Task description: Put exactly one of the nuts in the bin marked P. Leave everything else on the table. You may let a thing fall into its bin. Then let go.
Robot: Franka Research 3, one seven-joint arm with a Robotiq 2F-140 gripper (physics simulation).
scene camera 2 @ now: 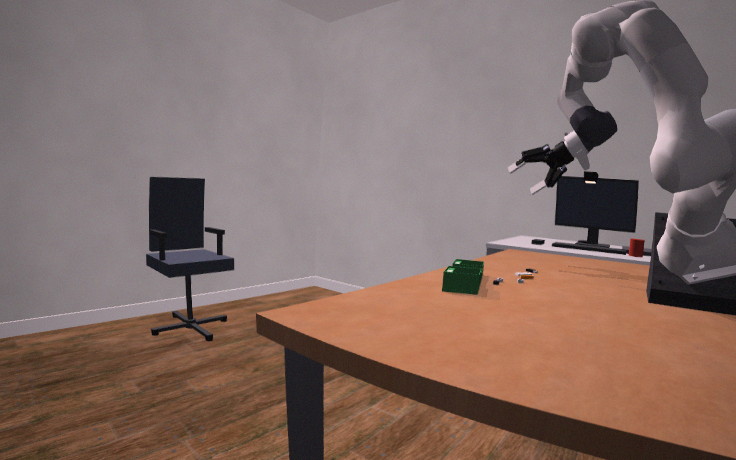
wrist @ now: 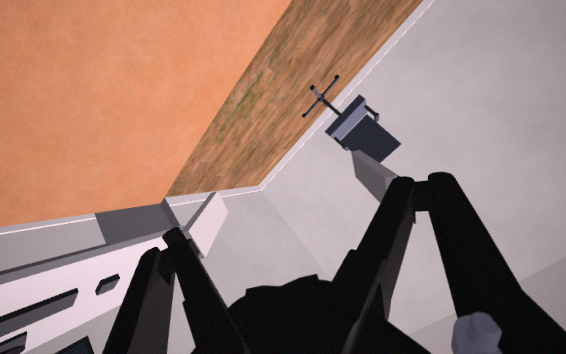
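Note:
My gripper [scene camera 2: 524, 179] [wrist: 285, 184] is open and empty, tilted, high above the far part of the table. Two green bins [scene camera 2: 461, 279] [scene camera 2: 467, 264] stand side by side on the table in the scene view; their markings are too small to read. Right of the bins lie several small parts: a dark and silver piece [scene camera 2: 497, 281], a small light piece [scene camera 2: 520, 280], an orange piece [scene camera 2: 526, 277], a white piece [scene camera 2: 523, 273] and a dark piece [scene camera 2: 531, 270]. I cannot tell which are nuts. The bins and parts do not show in the wrist view.
The wooden table [scene camera 2: 477, 336] [wrist: 110, 100] carries the arm's black base [scene camera 2: 673, 295] at the right. Behind it a white desk [scene camera 2: 502, 243] [wrist: 145, 252] holds a monitor [scene camera 2: 595, 203], a keyboard and a red cup [scene camera 2: 636, 247]. An office chair [scene camera 2: 176, 214] [wrist: 370, 137] stands on the floor.

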